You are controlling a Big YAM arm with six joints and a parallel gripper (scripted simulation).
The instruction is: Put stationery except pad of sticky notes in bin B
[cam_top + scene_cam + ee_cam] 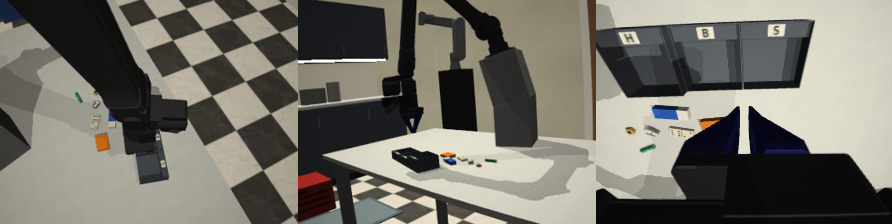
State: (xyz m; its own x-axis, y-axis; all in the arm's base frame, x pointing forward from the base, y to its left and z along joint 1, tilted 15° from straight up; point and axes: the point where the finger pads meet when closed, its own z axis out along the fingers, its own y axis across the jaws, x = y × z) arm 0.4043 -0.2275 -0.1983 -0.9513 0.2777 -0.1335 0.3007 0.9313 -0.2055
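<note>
The dark bin lies 40 mm ahead of my hand, 30 mm to the left of it and 90 mm below it. Round my hand: eraser 30 mm behind, 150 mm to the left, 110 mm below; domino 80 mm behind, 170 mm to the left, 110 mm below; orange sticky-note pad 90 mm behind, 90 mm to the left, 110 mm below.
</note>
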